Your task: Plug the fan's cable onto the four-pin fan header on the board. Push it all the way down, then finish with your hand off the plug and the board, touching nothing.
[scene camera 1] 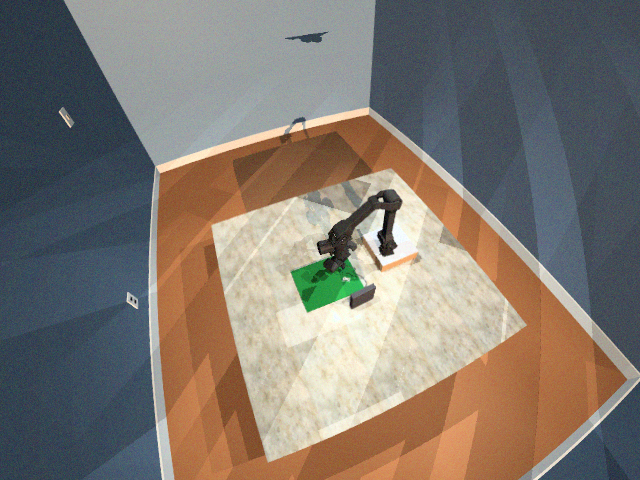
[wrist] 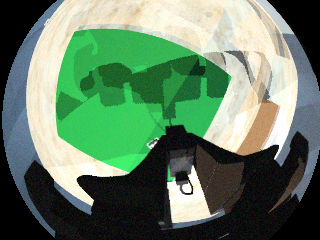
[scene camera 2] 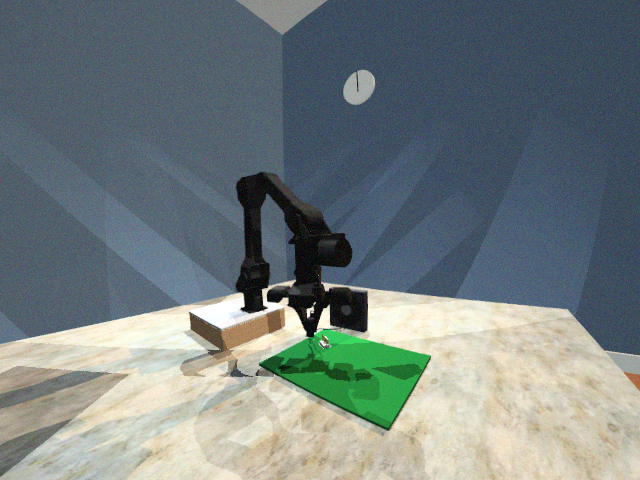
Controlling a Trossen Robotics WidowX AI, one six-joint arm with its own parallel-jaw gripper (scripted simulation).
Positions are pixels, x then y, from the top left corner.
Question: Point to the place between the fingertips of the gripper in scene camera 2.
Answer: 310, 330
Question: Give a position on a green board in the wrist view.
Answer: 117, 90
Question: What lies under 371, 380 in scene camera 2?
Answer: A green board.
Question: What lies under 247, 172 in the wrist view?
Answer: The gripper.
